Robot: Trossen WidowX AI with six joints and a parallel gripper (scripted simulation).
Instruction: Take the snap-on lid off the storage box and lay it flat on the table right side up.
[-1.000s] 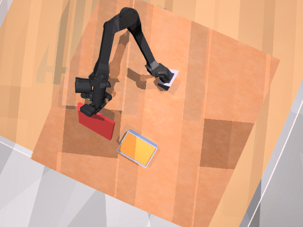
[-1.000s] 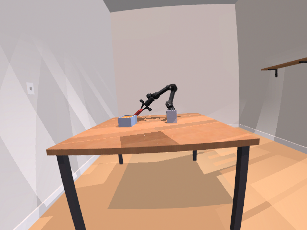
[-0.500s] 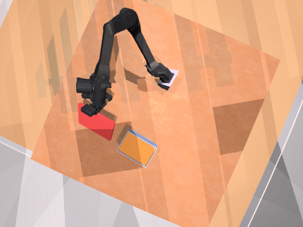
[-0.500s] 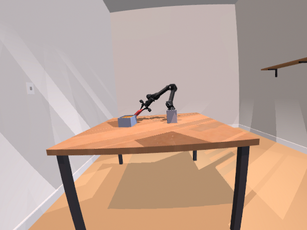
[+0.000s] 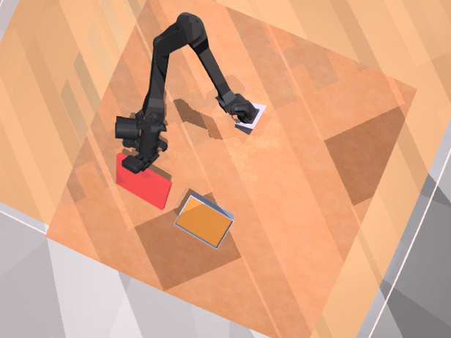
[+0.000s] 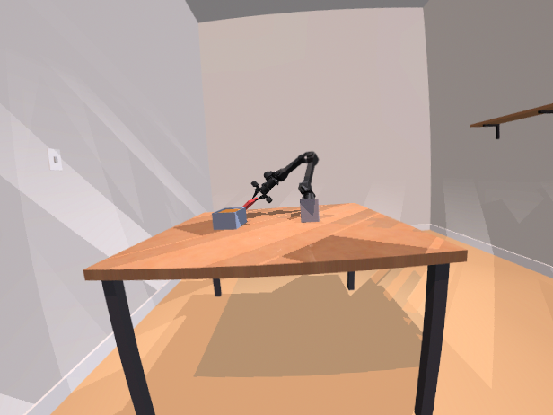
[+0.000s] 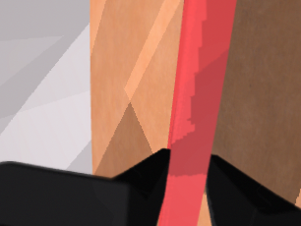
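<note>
My gripper tip is now 7 cm short of the red lid and 5 cm above it. From my gripper tip the other things lie so: blue-grey storage box: 7 cm ahead, 30 cm to the left, 7 cm below.
</note>
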